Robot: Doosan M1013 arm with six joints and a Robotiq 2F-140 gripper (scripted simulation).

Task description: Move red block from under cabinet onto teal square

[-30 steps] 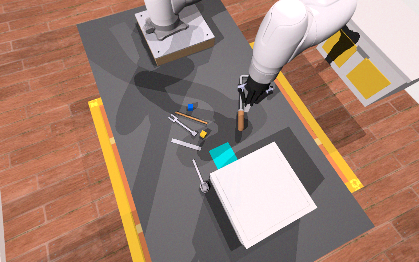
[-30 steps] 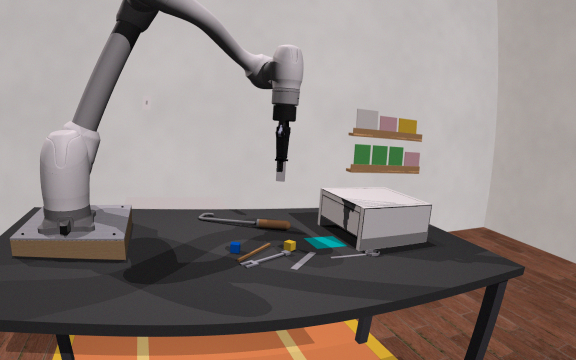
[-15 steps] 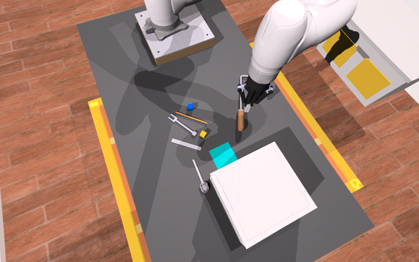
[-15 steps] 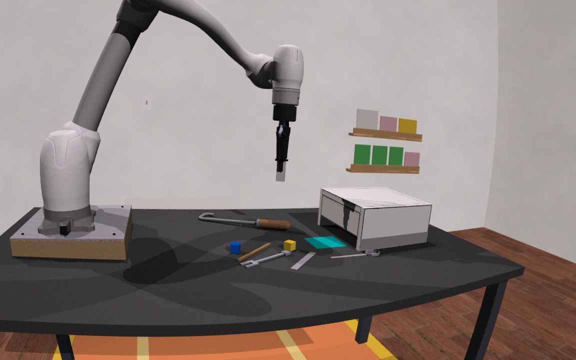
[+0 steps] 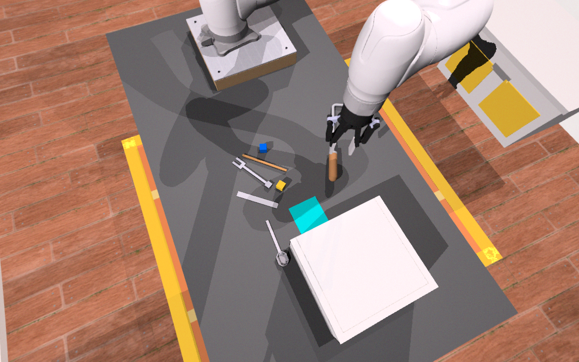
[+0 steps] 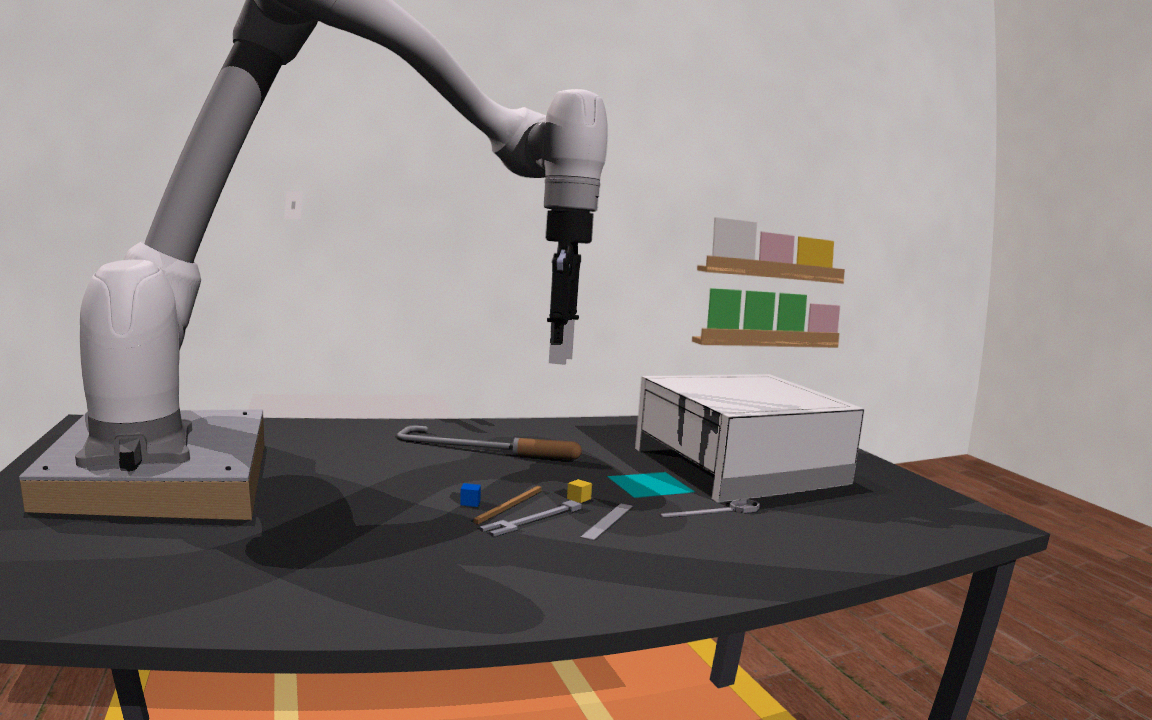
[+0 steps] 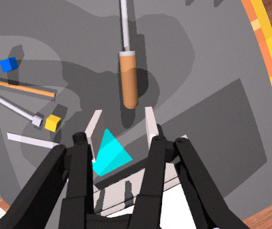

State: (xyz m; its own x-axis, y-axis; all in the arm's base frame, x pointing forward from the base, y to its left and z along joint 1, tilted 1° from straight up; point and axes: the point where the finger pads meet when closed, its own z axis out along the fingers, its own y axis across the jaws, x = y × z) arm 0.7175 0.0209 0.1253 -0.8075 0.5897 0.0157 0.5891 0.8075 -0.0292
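Right now my hand is 19 cm above the hook tool, 11 cm to the right of it and 8 cm past it. Also, from my hand: wooden stick: 20 cm below, 19 cm to the right, 16 cm behind; yellow block: 19 cm to the right, 19 cm below, 5 cm behind; teal square: 20 cm below, 16 cm to the right, 9 cm ahead.
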